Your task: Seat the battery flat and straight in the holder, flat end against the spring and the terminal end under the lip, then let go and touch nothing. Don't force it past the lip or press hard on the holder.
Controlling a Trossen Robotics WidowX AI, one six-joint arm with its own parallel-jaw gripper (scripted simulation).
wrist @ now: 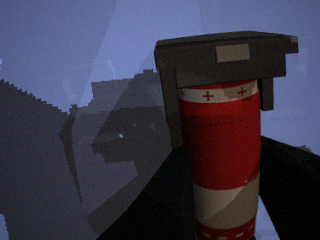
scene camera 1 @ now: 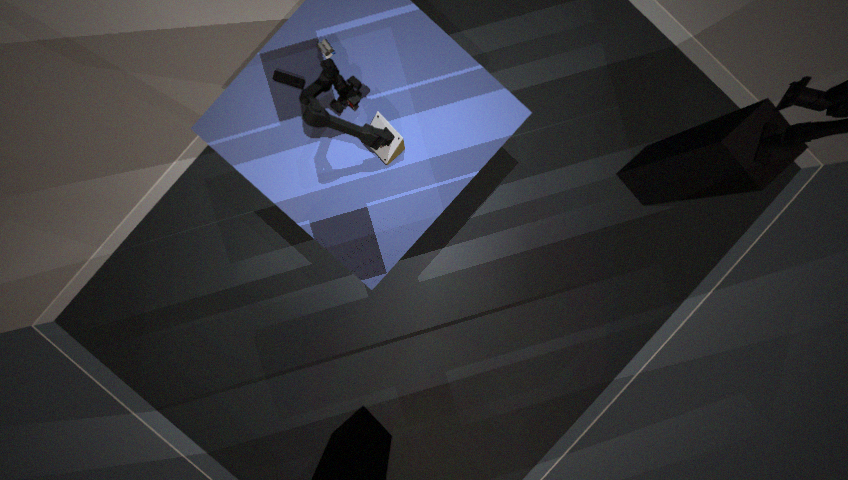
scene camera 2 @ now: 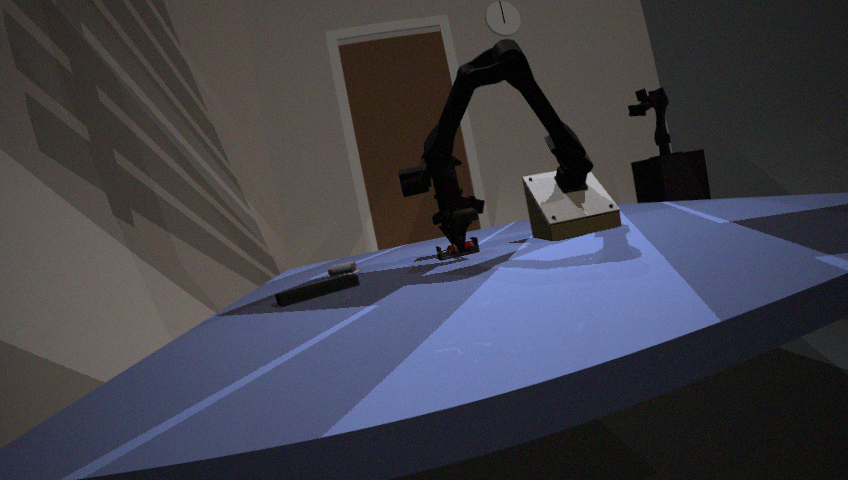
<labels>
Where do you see a long dark block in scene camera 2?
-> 315,290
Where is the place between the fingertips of the gripper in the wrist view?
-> At 217,152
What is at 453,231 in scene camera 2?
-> The gripper.
</labels>
